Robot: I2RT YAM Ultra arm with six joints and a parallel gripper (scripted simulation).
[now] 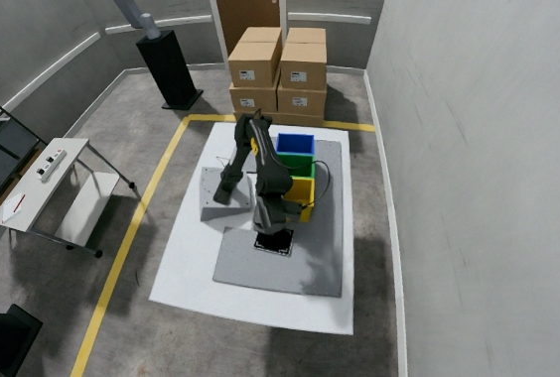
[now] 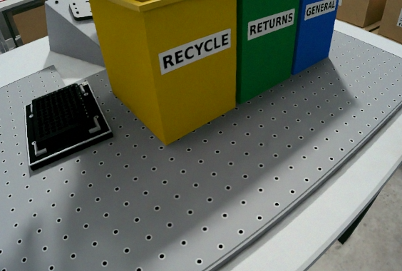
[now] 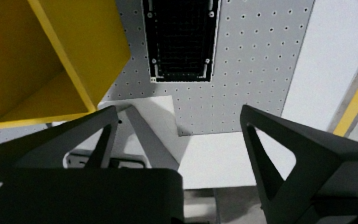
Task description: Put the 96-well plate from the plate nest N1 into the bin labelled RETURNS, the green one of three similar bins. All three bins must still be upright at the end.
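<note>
Now: the black 96-well plate 210 mm below my hand. The rest, counted from my hand: green RETURNS bin (30 mm ahead, 290 mm to the left, 140 mm below); then black plate nest N1 (220 mm below); then yellow RECYCLE bin (50 mm ahead, 160 mm to the left, 140 mm below).
</note>
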